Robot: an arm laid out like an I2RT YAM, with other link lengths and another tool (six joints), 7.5 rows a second.
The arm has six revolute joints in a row. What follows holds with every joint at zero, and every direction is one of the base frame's.
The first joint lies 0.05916 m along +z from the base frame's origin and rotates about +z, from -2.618 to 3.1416 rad.
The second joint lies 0.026 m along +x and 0.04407 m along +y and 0.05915 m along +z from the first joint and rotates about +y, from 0 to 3.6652 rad.
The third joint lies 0.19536 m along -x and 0.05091 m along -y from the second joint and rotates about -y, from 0 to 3.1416 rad.
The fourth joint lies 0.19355 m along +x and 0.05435 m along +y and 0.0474 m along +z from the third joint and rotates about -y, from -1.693 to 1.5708 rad.
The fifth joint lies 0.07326 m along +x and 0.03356 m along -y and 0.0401 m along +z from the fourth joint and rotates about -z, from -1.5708 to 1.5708 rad.
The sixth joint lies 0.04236 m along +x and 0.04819 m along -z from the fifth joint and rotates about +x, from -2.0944 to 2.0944 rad.
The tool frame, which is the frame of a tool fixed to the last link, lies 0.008 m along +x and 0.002 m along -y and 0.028 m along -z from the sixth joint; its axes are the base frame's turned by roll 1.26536, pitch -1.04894 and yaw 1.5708 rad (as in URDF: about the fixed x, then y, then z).
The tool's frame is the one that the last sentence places.
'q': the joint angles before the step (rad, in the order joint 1, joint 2, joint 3, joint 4, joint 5, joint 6). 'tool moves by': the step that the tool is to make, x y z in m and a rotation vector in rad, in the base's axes. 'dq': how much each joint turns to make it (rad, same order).
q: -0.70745, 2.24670, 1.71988, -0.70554, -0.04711, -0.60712
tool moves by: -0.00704, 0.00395, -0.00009, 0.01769, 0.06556, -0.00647
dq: 0.00000, 0.00001, 0.00003, -0.06143, 0.02975, -0.00267
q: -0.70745, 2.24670, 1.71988, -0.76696, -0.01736, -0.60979
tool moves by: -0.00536, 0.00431, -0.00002, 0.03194, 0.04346, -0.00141
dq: -0.00001, 0.00000, 0.00003, -0.05381, 0.00419, 0.00037
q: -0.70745, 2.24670, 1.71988, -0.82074, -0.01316, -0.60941
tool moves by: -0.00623, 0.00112, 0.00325, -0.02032, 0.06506, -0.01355
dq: -0.00077, -0.00647, 0.00003, -0.04274, 0.05913, 0.00076
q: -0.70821, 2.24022, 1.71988, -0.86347, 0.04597, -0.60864
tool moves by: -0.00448, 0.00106, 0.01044, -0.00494, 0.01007, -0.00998
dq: -0.00497, -0.03281, -0.00002, -0.03736, 0.01106, 0.00304
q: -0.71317, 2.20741, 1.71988, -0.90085, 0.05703, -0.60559
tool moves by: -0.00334, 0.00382, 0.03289, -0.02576, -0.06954, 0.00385
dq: -0.00192, -0.11100, 0.00000, -0.04158, -0.02670, -0.00001
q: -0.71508, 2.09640, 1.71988, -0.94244, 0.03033, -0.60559
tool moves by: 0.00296, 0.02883, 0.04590, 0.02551, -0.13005, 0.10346
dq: 0.05991, -0.16633, 0.00002, -0.08204, -0.11025, -0.01220
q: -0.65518, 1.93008, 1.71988, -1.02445, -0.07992, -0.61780
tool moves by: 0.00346, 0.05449, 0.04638, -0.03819, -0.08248, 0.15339
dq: 0.15984, -0.18008, -0.00041, -0.08887, -0.00953, 0.01069
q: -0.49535, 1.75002, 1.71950, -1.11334, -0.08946, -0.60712
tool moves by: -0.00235, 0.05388, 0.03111, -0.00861, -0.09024, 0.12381
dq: 0.17585, -0.13657, -0.00188, -0.04312, -0.00115, 0.05912
